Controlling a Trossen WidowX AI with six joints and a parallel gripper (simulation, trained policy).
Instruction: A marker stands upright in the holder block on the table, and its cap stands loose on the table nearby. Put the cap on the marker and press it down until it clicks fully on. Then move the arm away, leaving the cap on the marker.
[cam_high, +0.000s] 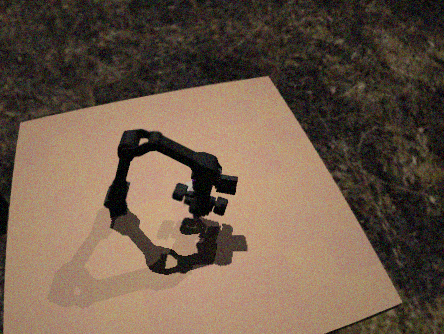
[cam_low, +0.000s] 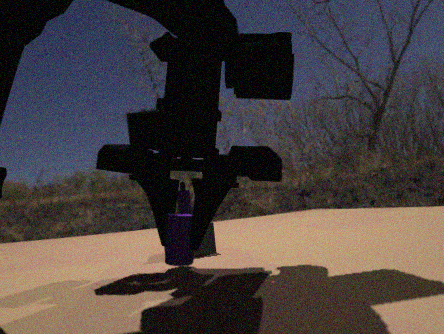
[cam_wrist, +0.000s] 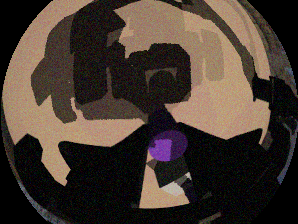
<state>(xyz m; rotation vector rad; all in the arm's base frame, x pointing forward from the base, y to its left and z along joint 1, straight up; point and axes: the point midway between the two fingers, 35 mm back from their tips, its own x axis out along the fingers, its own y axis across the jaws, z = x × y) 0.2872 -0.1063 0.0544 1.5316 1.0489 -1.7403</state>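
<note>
Now: the pale holder block 2 cm ahead of my gripper tip and 10 cm to the left of it. Round my gripper tip: purple cap: 1 cm above.
</note>
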